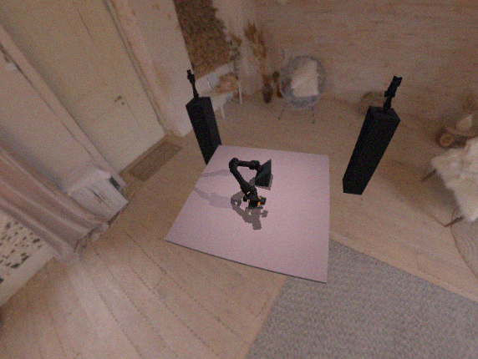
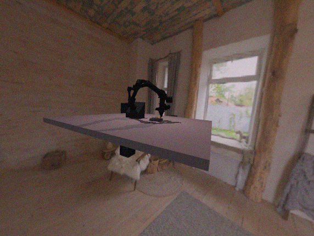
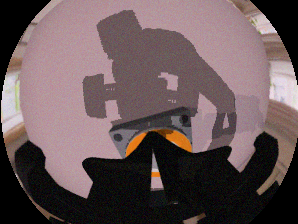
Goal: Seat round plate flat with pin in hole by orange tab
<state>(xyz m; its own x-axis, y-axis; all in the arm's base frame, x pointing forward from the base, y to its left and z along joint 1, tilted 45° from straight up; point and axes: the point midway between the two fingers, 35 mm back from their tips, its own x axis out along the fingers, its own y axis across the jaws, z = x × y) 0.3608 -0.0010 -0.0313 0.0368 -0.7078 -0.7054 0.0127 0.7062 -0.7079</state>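
The base lies 50 mm behind my gripper tip, 10 mm to the right of it and 20 mm below it.
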